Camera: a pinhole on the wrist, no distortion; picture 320 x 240 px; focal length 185.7 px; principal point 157.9 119.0 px. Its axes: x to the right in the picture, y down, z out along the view. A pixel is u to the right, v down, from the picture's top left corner.
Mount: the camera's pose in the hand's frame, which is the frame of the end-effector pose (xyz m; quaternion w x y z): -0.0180 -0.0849 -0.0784 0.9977 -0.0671 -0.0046 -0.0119
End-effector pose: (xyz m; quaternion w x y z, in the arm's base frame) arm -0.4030 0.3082 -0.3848 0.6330 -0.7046 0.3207 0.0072
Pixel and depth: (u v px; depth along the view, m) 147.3 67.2 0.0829
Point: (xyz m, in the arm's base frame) -0.3748 0.3242 -0.2905
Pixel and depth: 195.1 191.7 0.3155
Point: -0.3163 0.4843 -0.5167
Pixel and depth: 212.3 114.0 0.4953
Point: -0.1246 0.6263 -0.4874
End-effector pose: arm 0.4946 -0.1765 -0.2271 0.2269 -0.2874 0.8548 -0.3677
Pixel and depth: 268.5 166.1 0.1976
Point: 0.4927 -0.3042 -0.3061
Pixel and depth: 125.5 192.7 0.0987
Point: 0.5391 -0.1787 -0.2050
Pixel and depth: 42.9 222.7 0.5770
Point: 0.9304 0.0263 -0.6840
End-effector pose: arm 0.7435 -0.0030 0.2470 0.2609 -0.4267 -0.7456 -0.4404
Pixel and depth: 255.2 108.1 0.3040
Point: 0.6145 0.2366 0.2165
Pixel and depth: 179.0 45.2 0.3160
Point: 0.5886 0.1820 0.0638
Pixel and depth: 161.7 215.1 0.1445
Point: 0.7573 0.0415 0.2136
